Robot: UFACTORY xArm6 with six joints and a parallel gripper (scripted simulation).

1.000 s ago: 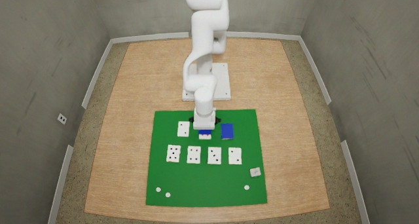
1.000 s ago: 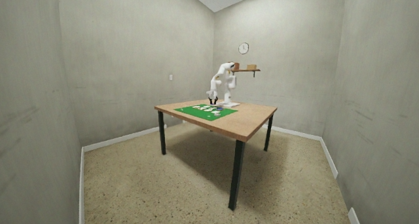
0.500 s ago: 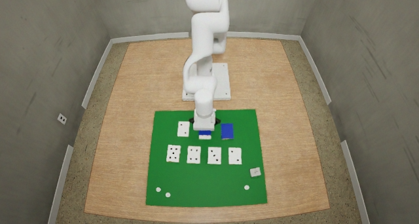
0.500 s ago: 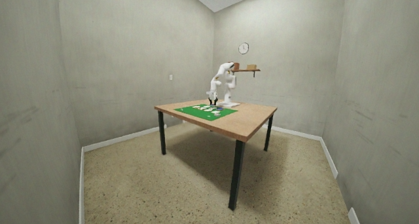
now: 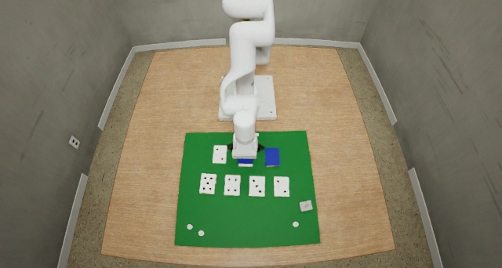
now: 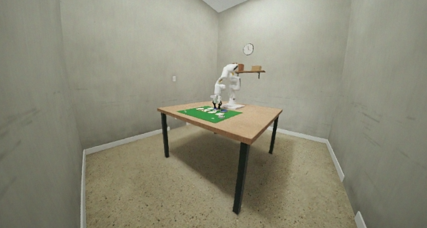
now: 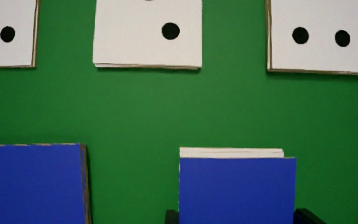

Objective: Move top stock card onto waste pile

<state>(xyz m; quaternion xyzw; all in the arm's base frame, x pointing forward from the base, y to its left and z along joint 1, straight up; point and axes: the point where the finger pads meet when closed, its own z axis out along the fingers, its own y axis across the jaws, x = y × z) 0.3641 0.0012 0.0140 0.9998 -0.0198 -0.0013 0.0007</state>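
The green mat lies 140 mm ahead of my hand and 50 mm below it.
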